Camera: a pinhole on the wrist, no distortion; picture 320 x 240 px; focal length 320.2 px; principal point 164.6 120.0 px. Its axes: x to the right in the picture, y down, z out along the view. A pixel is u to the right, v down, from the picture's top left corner.
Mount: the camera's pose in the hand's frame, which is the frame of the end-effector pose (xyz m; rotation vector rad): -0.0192 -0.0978 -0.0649 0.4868 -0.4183 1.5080
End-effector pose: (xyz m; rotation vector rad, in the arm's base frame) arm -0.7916 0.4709 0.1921 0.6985 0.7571 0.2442
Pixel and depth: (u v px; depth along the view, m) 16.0 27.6 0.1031
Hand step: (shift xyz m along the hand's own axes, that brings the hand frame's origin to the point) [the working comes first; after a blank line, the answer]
In the camera's frame: -0.0478 -0.0298 0.1031

0.0131 -0.1943 -0.0062
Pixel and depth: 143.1 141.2 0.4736
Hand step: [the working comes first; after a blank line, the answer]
In the camera's frame: -0.0318 0.0314 0.4736

-0.0337 -0.3835 0.3152
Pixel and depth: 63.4 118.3 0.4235
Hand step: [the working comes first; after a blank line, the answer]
In the camera's frame: -0.1338 -0.0022 0.4235

-0.0047 -0.4416 0.2160
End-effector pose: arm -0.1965 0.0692 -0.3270 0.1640 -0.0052 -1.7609
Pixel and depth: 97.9 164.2 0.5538
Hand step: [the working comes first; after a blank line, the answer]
In the camera's frame: -0.1154 0.0764 0.5538

-0.0779 -0.4973 0.3386
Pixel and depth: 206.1 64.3 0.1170
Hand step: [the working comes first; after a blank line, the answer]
In the camera's frame: 0.0152 -0.0204 0.1170

0.0059 -0.1492 0.0403
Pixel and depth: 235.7 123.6 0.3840
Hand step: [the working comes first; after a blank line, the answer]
In the camera's frame: 0.0853 0.0043 0.3840

-0.0070 -0.2365 0.3030
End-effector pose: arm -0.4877 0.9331 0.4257 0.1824 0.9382 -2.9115
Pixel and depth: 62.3 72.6 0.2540
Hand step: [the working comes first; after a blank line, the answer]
In the camera's frame: -0.0811 -0.0376 0.2540

0.0257 -0.3048 0.1014
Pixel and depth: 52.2 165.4 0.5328
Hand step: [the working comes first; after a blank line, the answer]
In the camera's frame: -0.1870 0.0755 0.5328

-0.0797 -0.5458 0.2818
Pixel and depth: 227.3 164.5 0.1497
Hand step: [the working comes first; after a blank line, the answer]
In the camera's frame: 0.0293 0.0208 0.1497

-0.0336 -0.1551 0.0772
